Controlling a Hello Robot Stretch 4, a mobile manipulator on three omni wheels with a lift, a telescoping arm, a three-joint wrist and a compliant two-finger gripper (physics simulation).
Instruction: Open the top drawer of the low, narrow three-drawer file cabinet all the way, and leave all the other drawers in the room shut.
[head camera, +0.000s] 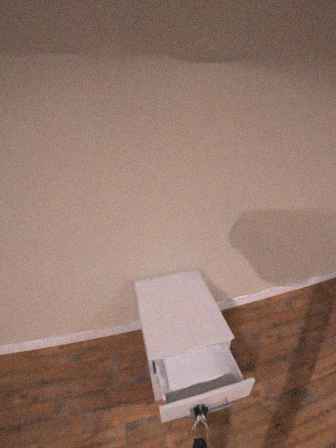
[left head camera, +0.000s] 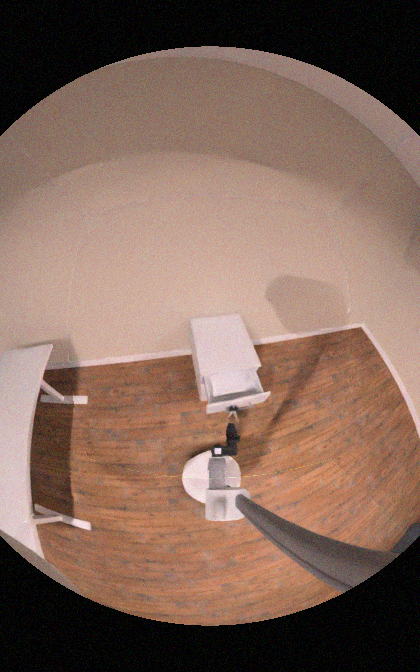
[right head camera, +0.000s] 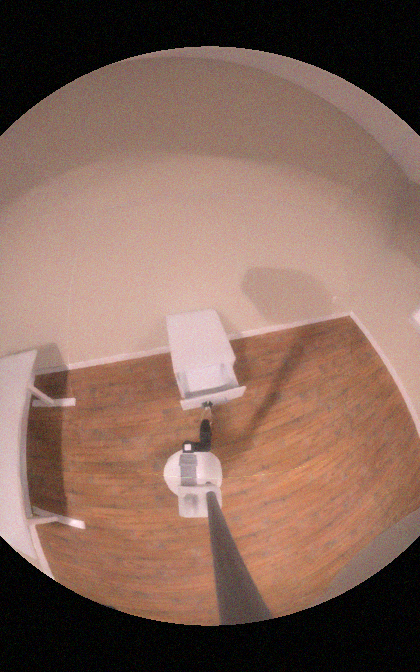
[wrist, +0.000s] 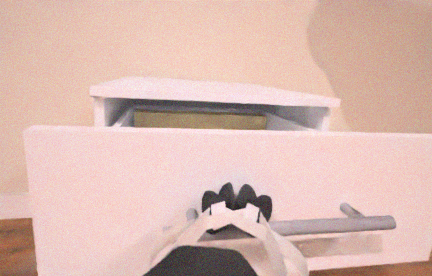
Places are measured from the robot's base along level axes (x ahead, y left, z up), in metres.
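Pixels of known places: gripper, fingertip midpoint: (head camera: 200, 404) (left head camera: 233, 404) (wrist: 238, 199).
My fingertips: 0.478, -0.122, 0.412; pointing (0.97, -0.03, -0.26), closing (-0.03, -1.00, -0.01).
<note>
Ahead of a thing's pixels: the offset from my fingertips to its top centre, as dx, dy, dz. "spot": to the spot under its first point. Level surfaces: height alone.
The low white file cabinet (head camera: 182, 312) (left head camera: 225, 342) (right head camera: 200, 335) (wrist: 215, 90) stands against the wall. Its top drawer @(spot: -0.024, +0.120, +0.005) (head camera: 172, 412) (left head camera: 220, 405) (right head camera: 192, 403) (wrist: 125, 165) stands well out of the cabinet, and its inside shows from above. The grey bar handle @(spot: -0.018, -0.085, -0.010) (wrist: 335, 225) runs across the drawer front. My gripper (head camera: 200, 411) (left head camera: 233, 410) (right head camera: 207, 404) (wrist: 238, 199) is shut on the handle, left of the bar's middle in the wrist view. The fingertips hide part of the bar. The lower drawers are hidden behind the top drawer's front.
A white table @(dz +0.281) (left head camera: 15, 425) (right head camera: 11, 440) with splayed legs stands at the left in both side head views. The wall (head camera: 150, 175) is right behind the cabinet. My round white base (left head camera: 195, 477) (right head camera: 172, 472) is on the wood floor in front of the cabinet.
</note>
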